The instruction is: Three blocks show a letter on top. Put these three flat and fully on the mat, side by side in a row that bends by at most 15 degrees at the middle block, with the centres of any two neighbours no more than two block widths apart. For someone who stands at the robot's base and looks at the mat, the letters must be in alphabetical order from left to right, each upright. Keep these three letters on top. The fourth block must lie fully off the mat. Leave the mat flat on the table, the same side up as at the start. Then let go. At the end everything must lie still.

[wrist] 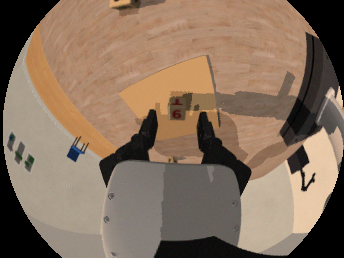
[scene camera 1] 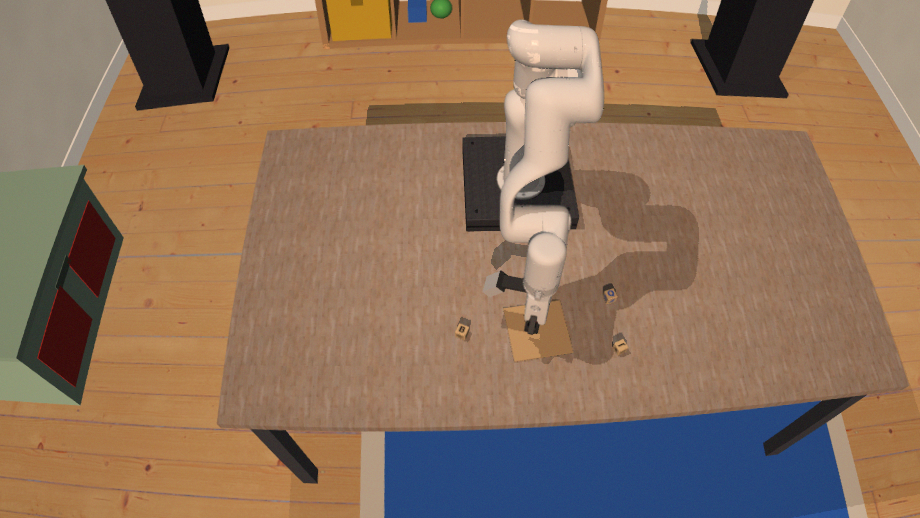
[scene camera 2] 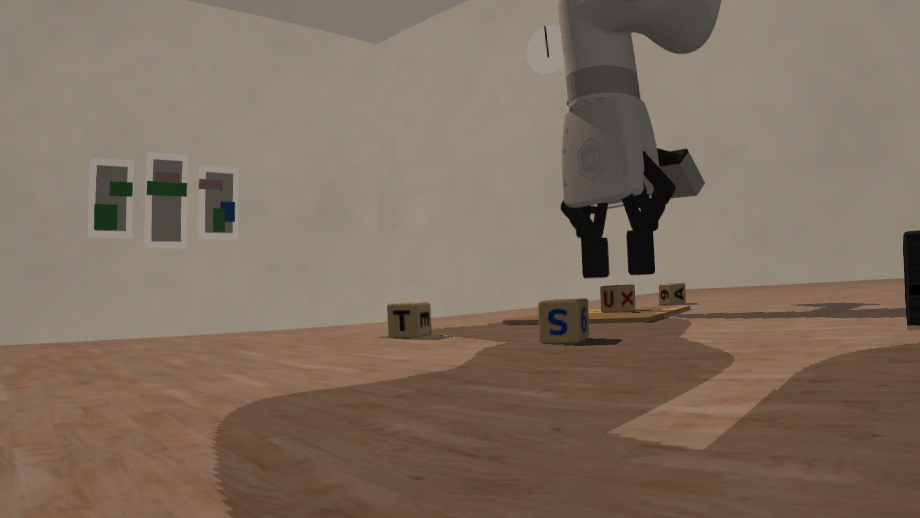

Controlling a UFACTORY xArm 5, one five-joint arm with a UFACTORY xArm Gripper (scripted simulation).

Labels:
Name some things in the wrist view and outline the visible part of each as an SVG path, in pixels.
My gripper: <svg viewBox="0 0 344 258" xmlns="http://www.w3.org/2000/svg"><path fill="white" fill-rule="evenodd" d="M100 161L99 167L107 188L102 212L102 240L106 258L285 258L288 256L259 254L237 247L241 229L241 195L252 171L243 162L237 160L232 152L222 146L222 141L215 137L212 123L209 122L205 111L200 112L197 123L198 146L200 152L204 153L201 164L167 163L149 160L148 150L154 147L158 129L157 115L154 109L149 110L147 118L142 122L139 133L134 134L130 142Z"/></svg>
A tan mat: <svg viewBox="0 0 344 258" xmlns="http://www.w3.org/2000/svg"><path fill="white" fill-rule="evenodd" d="M206 55L162 69L118 93L142 122L146 119L149 109L156 110L158 120L156 138L158 141L197 133L196 125L202 111L207 113L208 120L212 123L213 129L219 128L214 88ZM170 97L186 98L187 111L184 121L168 120L167 106Z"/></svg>

